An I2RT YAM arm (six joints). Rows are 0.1 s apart.
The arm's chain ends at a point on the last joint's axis. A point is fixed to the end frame.
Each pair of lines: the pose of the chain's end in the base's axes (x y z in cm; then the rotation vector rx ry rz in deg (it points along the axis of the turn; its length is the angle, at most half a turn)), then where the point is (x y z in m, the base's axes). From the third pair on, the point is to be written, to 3 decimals.
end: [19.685 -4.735 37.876 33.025 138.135 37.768]
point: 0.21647 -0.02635 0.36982
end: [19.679 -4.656 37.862 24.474 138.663 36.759]
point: 0.21475 -0.02425 0.36937
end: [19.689 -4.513 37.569 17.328 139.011 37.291]
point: 0.213 -0.022 0.366
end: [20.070 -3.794 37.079 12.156 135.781 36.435]
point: 0.217 -0.014 0.362
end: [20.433 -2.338 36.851 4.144 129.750 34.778]
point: 0.220 0.001 0.361
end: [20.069 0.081 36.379 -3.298 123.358 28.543]
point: 0.217 0.025 0.356
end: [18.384 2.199 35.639 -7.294 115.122 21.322]
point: 0.201 0.045 0.349
